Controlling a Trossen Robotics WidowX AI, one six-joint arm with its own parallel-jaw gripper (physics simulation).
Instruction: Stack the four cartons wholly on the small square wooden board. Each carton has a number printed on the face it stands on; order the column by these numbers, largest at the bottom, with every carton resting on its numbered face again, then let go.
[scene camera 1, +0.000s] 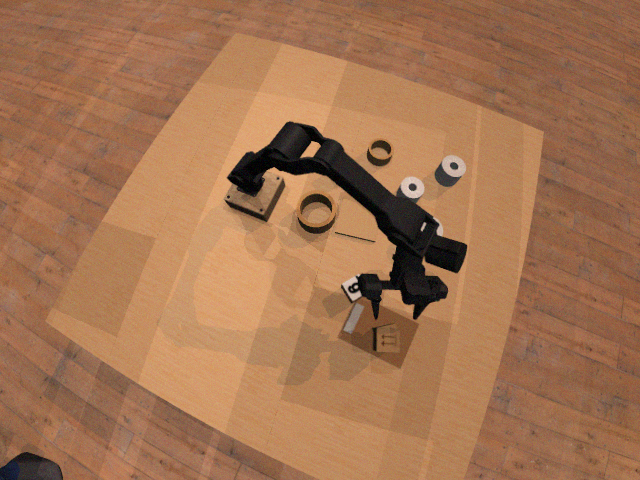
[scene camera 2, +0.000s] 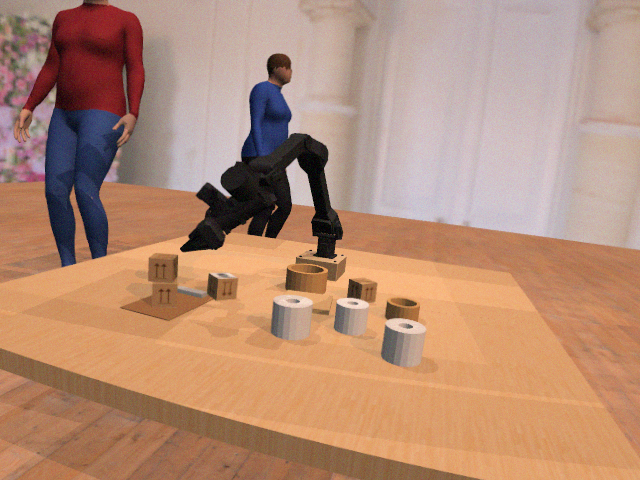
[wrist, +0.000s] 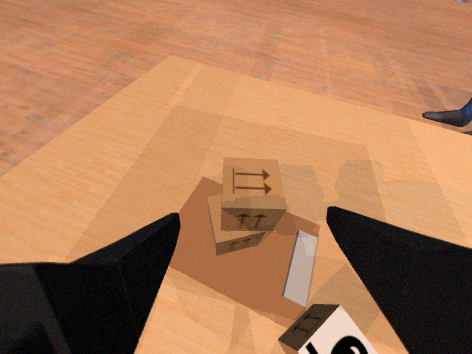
Labels:
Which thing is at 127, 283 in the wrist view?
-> My gripper.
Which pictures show my gripper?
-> Scene camera 1, scene camera 2 and the wrist view: all of them.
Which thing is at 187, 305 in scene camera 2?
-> A flat grey slab.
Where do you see a square wooden board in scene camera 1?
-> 354, 220

